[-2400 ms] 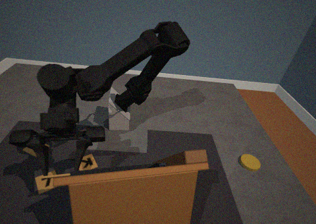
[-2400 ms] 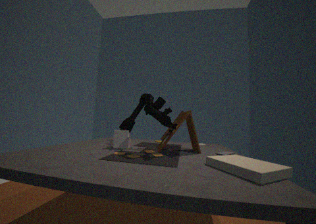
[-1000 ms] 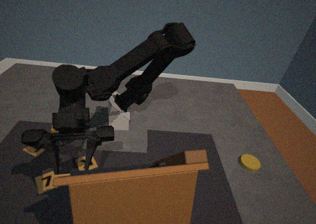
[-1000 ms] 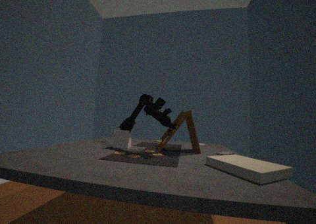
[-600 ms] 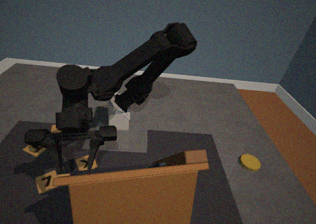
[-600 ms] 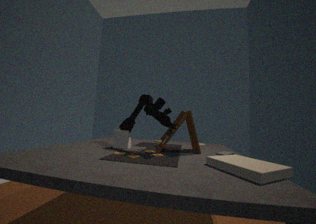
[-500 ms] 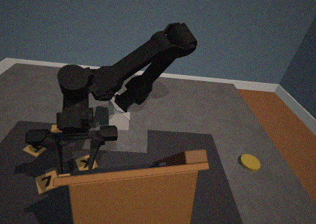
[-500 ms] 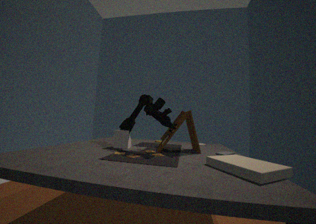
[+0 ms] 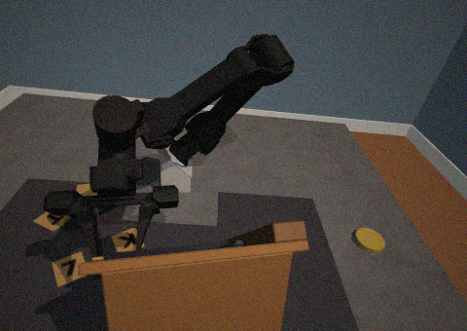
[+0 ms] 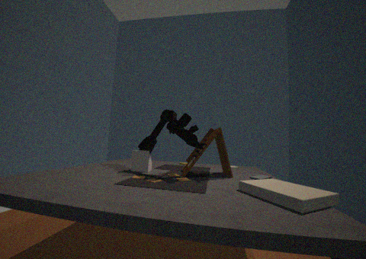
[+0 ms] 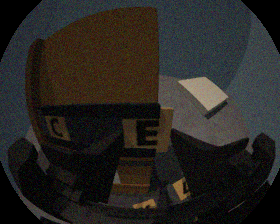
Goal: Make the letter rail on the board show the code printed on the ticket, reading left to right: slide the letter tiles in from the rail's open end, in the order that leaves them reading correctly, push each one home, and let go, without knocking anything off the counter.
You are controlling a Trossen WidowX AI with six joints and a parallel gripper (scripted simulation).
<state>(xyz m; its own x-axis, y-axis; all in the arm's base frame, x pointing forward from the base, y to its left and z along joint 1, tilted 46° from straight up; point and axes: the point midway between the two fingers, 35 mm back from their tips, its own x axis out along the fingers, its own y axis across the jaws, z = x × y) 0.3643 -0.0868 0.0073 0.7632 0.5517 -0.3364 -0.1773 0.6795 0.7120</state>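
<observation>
Now: the ticket 70 mm behind my gripper tip, 80 mm to the left of it and 80 mm below it. From my gripper tip the other things lie so: dark mat 180 mm behind, 50 mm to the left, 160 mm below; then tile 310 mm behind, 170 mm to the right, 160 mm below; then long white slab 340 mm ahead, 290 mm to the right, 140 mm below.
</observation>
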